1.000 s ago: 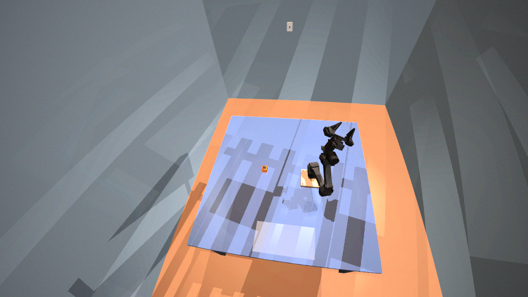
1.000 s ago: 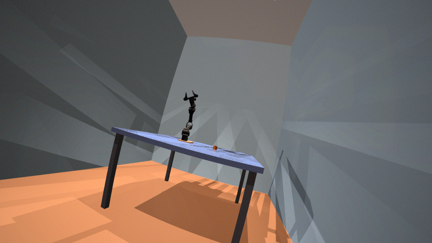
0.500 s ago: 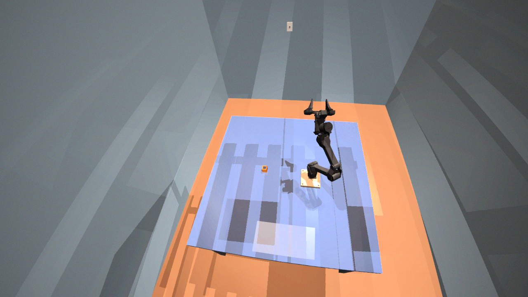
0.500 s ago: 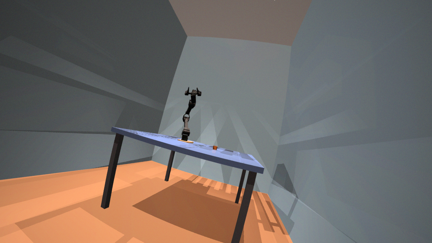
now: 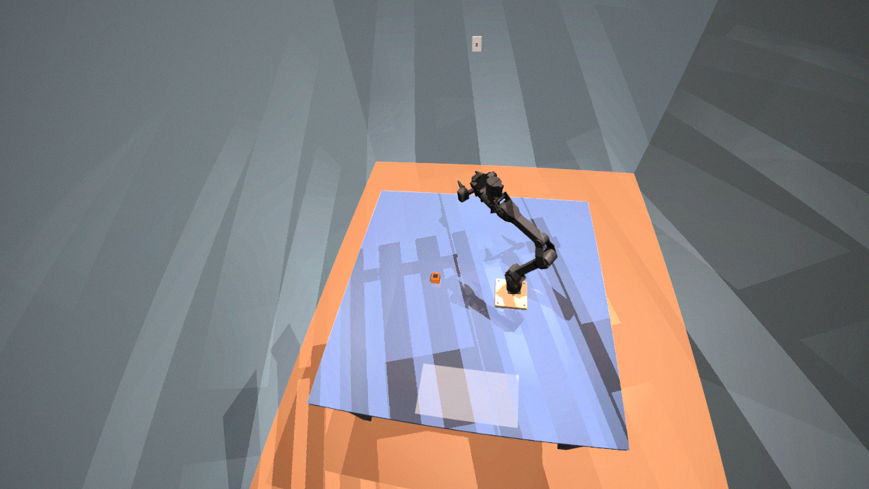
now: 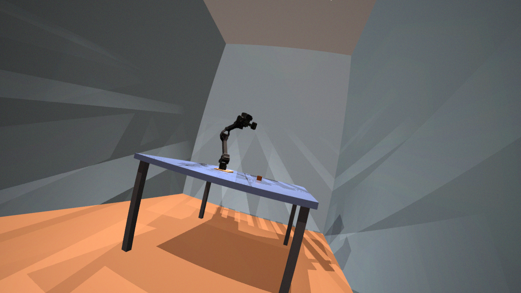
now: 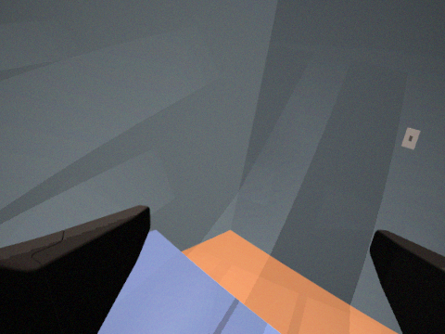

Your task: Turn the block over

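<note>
My gripper tip is 150 mm short of the block, 250 mm to the right of it and 440 mm above it.
</note>
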